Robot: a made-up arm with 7 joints.
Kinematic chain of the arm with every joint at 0, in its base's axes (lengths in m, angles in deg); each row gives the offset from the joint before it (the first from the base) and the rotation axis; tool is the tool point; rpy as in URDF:
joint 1: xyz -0.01 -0.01 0.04 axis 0 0.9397 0.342
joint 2: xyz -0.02 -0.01 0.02 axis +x
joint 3: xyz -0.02 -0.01 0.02 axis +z
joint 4: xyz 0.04 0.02 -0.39 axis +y
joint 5: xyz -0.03 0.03 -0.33 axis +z
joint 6: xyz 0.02 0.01 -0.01 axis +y
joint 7: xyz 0.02 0 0.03 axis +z
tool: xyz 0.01 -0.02 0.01 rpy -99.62 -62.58 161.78
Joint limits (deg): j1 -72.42..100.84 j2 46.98..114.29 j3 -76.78..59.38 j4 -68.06..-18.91 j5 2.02..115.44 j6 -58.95..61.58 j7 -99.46..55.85
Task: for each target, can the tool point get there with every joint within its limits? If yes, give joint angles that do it. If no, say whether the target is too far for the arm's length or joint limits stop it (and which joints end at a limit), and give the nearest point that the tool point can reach.
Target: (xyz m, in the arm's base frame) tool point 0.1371 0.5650 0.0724
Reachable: yes | joints 68.59 104.46 10.14 -58.13 97.29 -42.48 30.89
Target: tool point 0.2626 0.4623 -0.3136
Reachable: yes | joints -17.03 59.11 -58.76 -23.11 54.67 22.99 -47.80
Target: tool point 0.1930 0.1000 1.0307
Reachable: no: too far | nearest point 0.0860 0.2748 0.5930 | short by 0.483 m
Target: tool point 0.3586 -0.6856 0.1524
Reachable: no: joint limits stop it (at a limit: joint 1, joint 2, joint 4, joint 5, joint 7) | nearest point 0.5604 -0.0964 0.0313 | short by 0.634 m
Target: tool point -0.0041 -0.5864 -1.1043
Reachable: no: too far | nearest point -0.0062 0.0653 -0.5388 | short by 0.863 m
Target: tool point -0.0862 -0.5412 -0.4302
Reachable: no: joint limits stop it (at a limit: joint 2, joint 3, joint 4, joint 5) | nearest point -0.1684 0.0580 -0.5107 | short by 0.610 m
